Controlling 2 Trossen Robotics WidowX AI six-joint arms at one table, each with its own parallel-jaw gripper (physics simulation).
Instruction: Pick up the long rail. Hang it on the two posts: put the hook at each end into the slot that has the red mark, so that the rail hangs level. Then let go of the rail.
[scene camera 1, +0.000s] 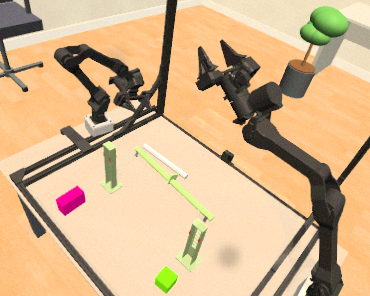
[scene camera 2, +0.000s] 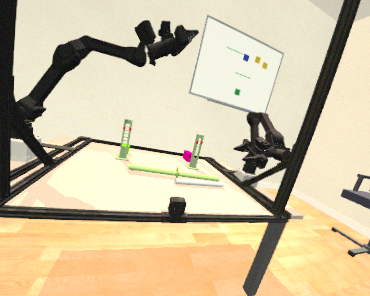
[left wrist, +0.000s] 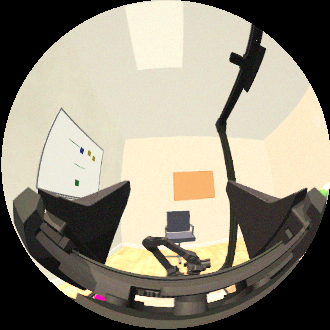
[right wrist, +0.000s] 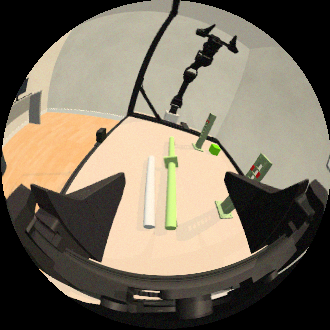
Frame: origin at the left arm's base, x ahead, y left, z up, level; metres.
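Where they show: left gripper, fingertip midpoint: (scene camera 1: 210, 43) (scene camera 2: 194, 35) (left wrist: 179, 185) (right wrist: 225, 29); right gripper, fingertip midpoint: (scene camera 1: 144, 111) (scene camera 2: 237, 153) (right wrist: 176, 177); left arm's base, origin of the base link: (scene camera 2: 19, 137) (right wrist: 171, 112); right arm's base, origin of the base link: (scene camera 1: 98, 118) (scene camera 2: 248, 172).
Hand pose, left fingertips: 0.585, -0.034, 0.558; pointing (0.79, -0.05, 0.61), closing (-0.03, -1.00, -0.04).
Note:
Each offset is from my left fingertips to the top centre of the thing, as dx, dy, dz. "spot": to the spot under its first point.
The long light-green rail {+0.059, -0.018, -0.575} (scene camera 1: 190, 198) (scene camera 2: 152, 170) (right wrist: 171, 195) lies on the table, with a hook under each end and a small plate at its middle. One post {+0.217, +0.163, -0.418} (scene camera 1: 110, 165) (scene camera 2: 197, 151) (right wrist: 263, 162) stands nearer the right arm, the other post {-0.204, +0.177, -0.418} (scene camera 1: 195, 240) (scene camera 2: 126, 142) (right wrist: 205, 132) nearer the left arm. Both are upright, with red-marked slots. My left gripper (scene camera 1: 212, 46) (scene camera 2: 196, 33) (left wrist: 179, 185) (right wrist: 226, 29) is open and empty, high above the table and well away from the rail. My right gripper (scene camera 1: 135, 106) (scene camera 2: 239, 155) (right wrist: 176, 177) is open and empty, beyond the rail's far end in scene camera 1.
A white rod {+0.161, -0.085, -0.612} (scene camera 1: 166, 161) (scene camera 2: 199, 183) (right wrist: 150, 192) lies beside the rail. A magenta block {+0.238, +0.328, -0.577} (scene camera 1: 71, 200) (scene camera 2: 187, 156) and a bright-green cube {-0.202, +0.291, -0.587} (scene camera 1: 166, 279) (right wrist: 214, 149) lie near the posts. A small black box {spot: -0.026, -0.291, -0.593} (scene camera 1: 227, 156) (scene camera 2: 177, 206) sits on the frame edge. Tall black frame uprights (scene camera 1: 168, 55) (scene camera 2: 317, 105) rise at the corners.

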